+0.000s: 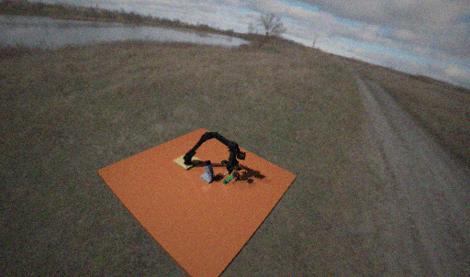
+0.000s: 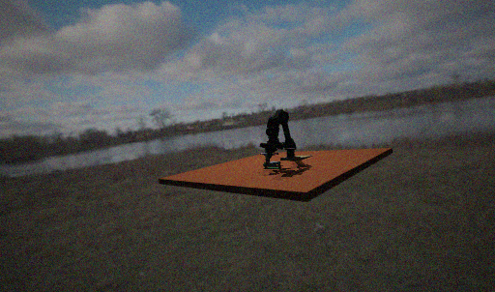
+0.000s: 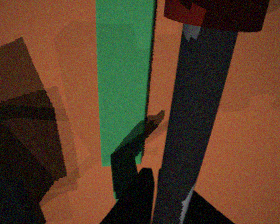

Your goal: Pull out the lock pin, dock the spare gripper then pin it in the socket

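My gripper tip is now 50 mm above the green cradle, 10 mm to the right of it and 10 mm past it. Also, from my gripper tip: spare gripper: 150 mm behind, 110 mm to the right, 50 mm above; mount: 130 mm behind, 110 mm to the right, 20 mm below.
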